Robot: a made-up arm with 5 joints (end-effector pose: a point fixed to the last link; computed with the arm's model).
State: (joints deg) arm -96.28 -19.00 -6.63 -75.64 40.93
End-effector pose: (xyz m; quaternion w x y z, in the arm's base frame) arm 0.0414 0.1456 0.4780 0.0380 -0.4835 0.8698 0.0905
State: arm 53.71 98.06 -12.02 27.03 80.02
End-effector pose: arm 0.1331 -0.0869 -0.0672 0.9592 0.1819 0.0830 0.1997
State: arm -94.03 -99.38 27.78 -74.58 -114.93
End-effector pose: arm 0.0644 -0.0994 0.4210 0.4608 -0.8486 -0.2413 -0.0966
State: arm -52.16 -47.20 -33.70 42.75 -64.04
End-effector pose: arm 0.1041 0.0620 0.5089 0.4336 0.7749 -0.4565 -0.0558
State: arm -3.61 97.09 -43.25 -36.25 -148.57
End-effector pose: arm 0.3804 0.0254 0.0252 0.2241 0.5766 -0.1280 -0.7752
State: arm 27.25 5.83 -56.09 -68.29 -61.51
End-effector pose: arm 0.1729 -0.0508 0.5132 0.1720 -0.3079 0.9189 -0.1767
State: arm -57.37 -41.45 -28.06 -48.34 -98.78
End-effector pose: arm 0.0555 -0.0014 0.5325 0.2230 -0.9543 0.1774 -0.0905
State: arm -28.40 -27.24 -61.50 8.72 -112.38
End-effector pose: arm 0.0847 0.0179 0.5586 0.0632 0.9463 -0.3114 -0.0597
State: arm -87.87 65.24 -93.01 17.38 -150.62
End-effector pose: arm 0.0709 0.3644 0.3252 0.5383 0.6610 0.3915 -0.3465
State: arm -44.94 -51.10 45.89 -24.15 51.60
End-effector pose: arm 0.2088 0.1533 0.3592 0.3451 -0.0292 -0.8627 0.3685
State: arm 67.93 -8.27 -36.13 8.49 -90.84
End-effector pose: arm 0.1542 -0.2115 0.4809 0.0729 0.1981 -0.8683 -0.4488
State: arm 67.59 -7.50 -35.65 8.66 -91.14
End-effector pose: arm 0.1574 -0.2157 0.4765 0.0748 0.2016 -0.8617 -0.4596
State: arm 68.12 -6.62 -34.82 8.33 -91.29
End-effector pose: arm 0.1576 -0.2221 0.4712 0.0737 0.1975 -0.8568 -0.4706
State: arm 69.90 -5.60 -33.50 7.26 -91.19
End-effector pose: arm 0.1531 -0.2317 0.4645 0.0681 0.1823 -0.8547 -0.4812
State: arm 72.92 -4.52 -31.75 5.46 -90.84
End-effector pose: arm 0.1431 -0.2435 0.4569 0.0578 0.1563 -0.8554 -0.4905
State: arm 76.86 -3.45 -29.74 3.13 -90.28
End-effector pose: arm 0.1279 -0.2558 0.4488 0.0438 0.1221 -0.8576 -0.4976
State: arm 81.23 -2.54 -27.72 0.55 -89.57
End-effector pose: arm 0.1091 -0.2662 0.4415 0.0281 0.0839 -0.8607 -0.5014
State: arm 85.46 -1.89 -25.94 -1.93 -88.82
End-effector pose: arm 0.0897 -0.2734 0.4357 0.0128 0.0464 -0.8637 -0.5016
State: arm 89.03 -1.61 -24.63 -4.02 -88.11
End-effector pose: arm 0.0727 -0.2767 0.4326 0.0003 0.0141 -0.8670 -0.4980
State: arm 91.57 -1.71 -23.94 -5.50 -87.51
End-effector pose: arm 0.0604 -0.2767 0.4324 0.0080 0.0097 0.8709 0.4912
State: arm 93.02 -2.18 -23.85 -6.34 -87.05
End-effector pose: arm 0.0535 -0.2742 0.4352 0.0120 0.0243 0.8758 0.4818
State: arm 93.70 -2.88 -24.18 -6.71 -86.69
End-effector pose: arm 0.0505 -0.2703 0.4398 0.0131 0.0325 0.8814 0.4711
